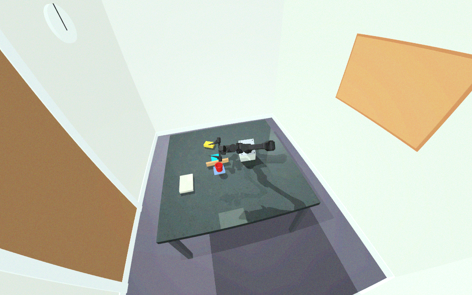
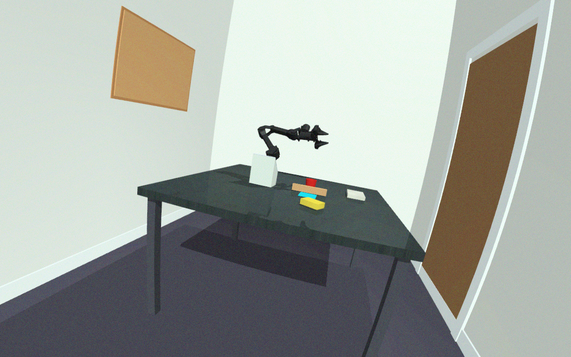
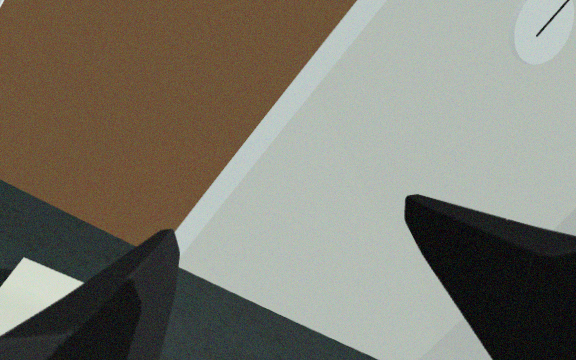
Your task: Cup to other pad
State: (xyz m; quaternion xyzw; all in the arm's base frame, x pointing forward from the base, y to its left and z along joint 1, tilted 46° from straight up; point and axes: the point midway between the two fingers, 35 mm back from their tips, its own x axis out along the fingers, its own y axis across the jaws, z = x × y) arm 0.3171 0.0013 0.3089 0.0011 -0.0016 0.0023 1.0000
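My gripper tip is 35 cm above the green marble, 9 cm to the left of it and 6 cm past it. From my gripper tip the other things lie so: cyan pad (37 cm below, 27 cm to the right, 2 cm behind); then wooden plank (35 cm below, 19 cm to the right, 4 cm behind); then flat white block (35 cm below, 26 cm ahead, 2 cm to the left).
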